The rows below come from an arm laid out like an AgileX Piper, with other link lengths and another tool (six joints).
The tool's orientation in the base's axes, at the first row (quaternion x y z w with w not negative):
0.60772 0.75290 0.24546 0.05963
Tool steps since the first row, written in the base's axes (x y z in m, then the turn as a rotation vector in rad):
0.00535 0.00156 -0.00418 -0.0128 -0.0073 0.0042
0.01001 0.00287 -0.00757 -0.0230 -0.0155 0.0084
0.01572 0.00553 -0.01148 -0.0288 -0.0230 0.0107
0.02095 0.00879 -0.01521 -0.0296 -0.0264 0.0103
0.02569 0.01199 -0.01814 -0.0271 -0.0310 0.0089
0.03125 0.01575 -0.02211 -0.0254 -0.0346 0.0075
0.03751 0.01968 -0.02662 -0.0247 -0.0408 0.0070
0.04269 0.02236 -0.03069 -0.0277 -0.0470 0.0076
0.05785 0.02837 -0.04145 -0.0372 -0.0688 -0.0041
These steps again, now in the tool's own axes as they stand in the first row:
-0.00076 0.00311 0.00619 -0.0028 -0.0105 -0.0108
-0.00141 0.00592 0.01134 -0.0070 -0.0188 -0.0209
-0.00117 0.00963 0.01776 -0.0122 -0.0240 -0.0273
-0.00020 0.01307 0.02401 -0.0153 -0.0254 -0.0283
0.00101 0.01643 0.02936 -0.0205 -0.0244 -0.0275
0.00232 0.02013 0.03610 -0.0247 -0.0241 -0.0267
0.00350 0.02423 0.04363 -0.0308 -0.0245 -0.0278
0.00386 0.02740 0.04999 -0.0358 -0.0278 -0.0313
0.00344 0.03692 0.06704 -0.0564 -0.0445 -0.0313

